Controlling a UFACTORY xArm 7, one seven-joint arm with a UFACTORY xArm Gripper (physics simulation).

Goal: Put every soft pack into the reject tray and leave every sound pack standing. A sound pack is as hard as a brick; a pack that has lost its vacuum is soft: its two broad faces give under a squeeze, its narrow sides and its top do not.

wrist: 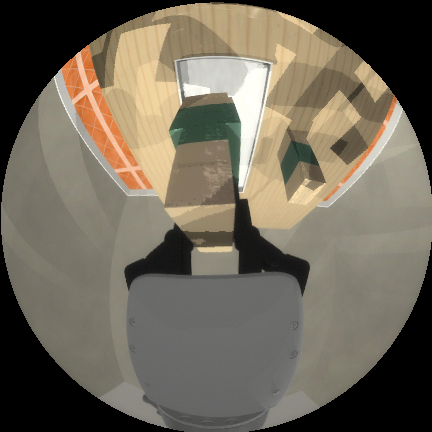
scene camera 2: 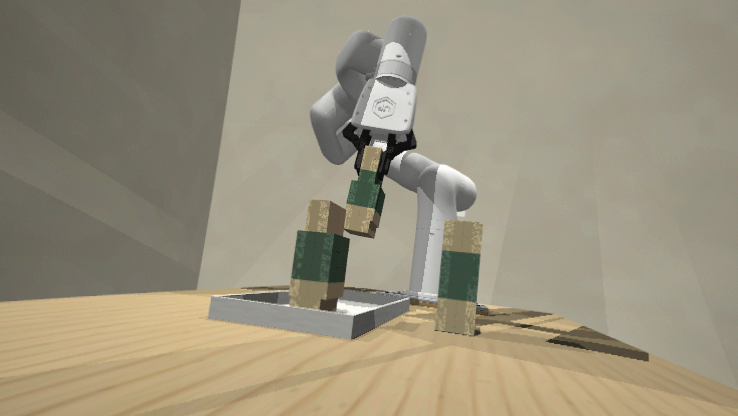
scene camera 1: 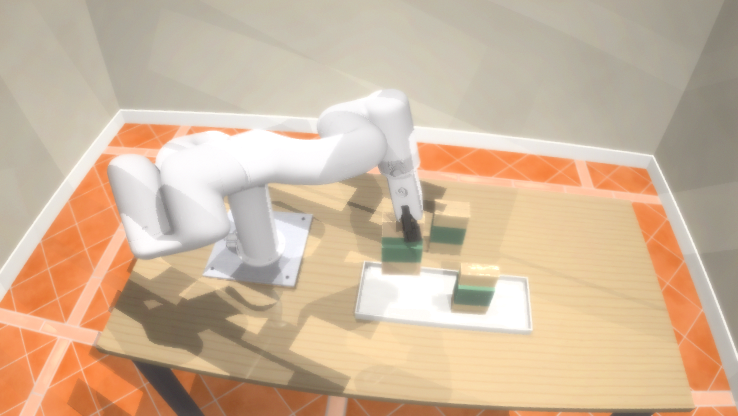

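Pixels of known places: gripper, between the fingertips: (scene camera 2: 369,175) (scene camera 1: 413,234); arm's base, origin of its link: (scene camera 2: 429,298) (scene camera 1: 261,247).
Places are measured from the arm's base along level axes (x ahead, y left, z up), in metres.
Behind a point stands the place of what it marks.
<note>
My gripper (scene camera 1: 411,236) @[x 0.345, y -0.148, z 0.204 m] (scene camera 2: 370,172) @[x 0.345, y -0.148, z 0.204 m] (wrist: 212,196) @[x 0.345, y -0.148, z 0.204 m] is shut on a tan pack with a green band (scene camera 1: 401,250) @[x 0.320, y -0.171, z 0.184 m] (scene camera 2: 364,193) @[x 0.365, y -0.151, z 0.170 m] (wrist: 205,170) @[x 0.282, y -0.136, z 0.228 m]. The held pack is in the air, slightly tilted, near the back left edge of the white reject tray (scene camera 1: 392,299) @[x 0.315, y -0.158, z -0.010 m] (scene camera 2: 281,317) @[x 0.635, y -0.199, z -0.002 m] (wrist: 252,115) @[x 0.382, y -0.095, z -0.010 m]. Its upper part between the fingers is narrower than its lower part. A second pack (scene camera 1: 474,294) @[x 0.482, y -0.212, z 0.075 m] (scene camera 2: 320,258) @[x 0.530, y -0.184, z 0.059 m] stands in the tray's right part, its top narrower than its middle. A third pack (scene camera 1: 448,232) @[x 0.455, y -0.029, z 0.071 m] (scene camera 2: 459,276) @[x 0.500, y -0.011, z 0.057 m] (wrist: 301,154) @[x 0.417, y -0.010, z 0.070 m] stands upright on the table behind the tray, with straight sides.
The wooden table (scene camera 1: 583,310) @[x 0.778, y -0.224, z -0.013 m] (scene camera 2: 155,361) @[x 0.810, y -0.232, z -0.013 m] carries the arm's base plate (scene camera 1: 304,242) @[x 0.109, y 0.010, z 0.003 m] left of the tray. The tray has low walls. The third pack is to the right of the held pack in scene camera 1. The held pack hides part of the tray in the wrist view.
</note>
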